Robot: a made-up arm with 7 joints.
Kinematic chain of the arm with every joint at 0, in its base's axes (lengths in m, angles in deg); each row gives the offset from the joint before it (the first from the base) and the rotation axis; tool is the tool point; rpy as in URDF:
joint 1: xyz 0 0 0.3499 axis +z
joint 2: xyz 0 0 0 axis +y
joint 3: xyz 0 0 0.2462 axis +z
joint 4: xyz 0.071 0 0 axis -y
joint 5: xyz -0.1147 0 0.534 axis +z
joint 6: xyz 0 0 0 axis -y
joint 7: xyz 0.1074 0 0 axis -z
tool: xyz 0 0 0 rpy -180 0 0
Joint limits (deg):
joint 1: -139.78..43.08
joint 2: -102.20..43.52
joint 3: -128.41..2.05
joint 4: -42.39..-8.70
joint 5: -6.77..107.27
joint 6: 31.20..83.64
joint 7: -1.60..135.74
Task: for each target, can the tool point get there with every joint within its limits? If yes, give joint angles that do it. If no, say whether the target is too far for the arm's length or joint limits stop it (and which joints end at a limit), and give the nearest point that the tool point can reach.
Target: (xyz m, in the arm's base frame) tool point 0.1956 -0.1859 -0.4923
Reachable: no: joint limits stop it (at a limit: joint 1, joint 2, joint 3, joint 4, joint 5, joint 6) | nearest point -0.2165 -0.6773 -0.0798 | short by 0.763 m
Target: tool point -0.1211 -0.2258 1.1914
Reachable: yes | joints -0.53 -7.36 -109.55 -21.90 69.14 48.62 94.59
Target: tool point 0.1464 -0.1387 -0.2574
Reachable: no: joint limits stop it (at a limit: joint 1, joint 2, joint 3, joint 4, joint 5, joint 6) | nearest point -0.2165 -0.6773 -0.0798 | short by 0.673 m
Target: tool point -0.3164 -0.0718 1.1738
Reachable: yes | joints -18.44 -35.64 -43.56 -29.27 61.73 55.53 32.56
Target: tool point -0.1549 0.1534 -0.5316
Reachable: no: joint limits stop it (at a limit: joint 2, joint 3, joint 4, joint 5, joint 6) | nearest point -0.5052 0.5003 -0.0798 | short by 0.669 m
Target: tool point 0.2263 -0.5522 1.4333
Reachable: no: too far | nearest point 0.1661 -0.4053 1.1451 | short by 0.329 m
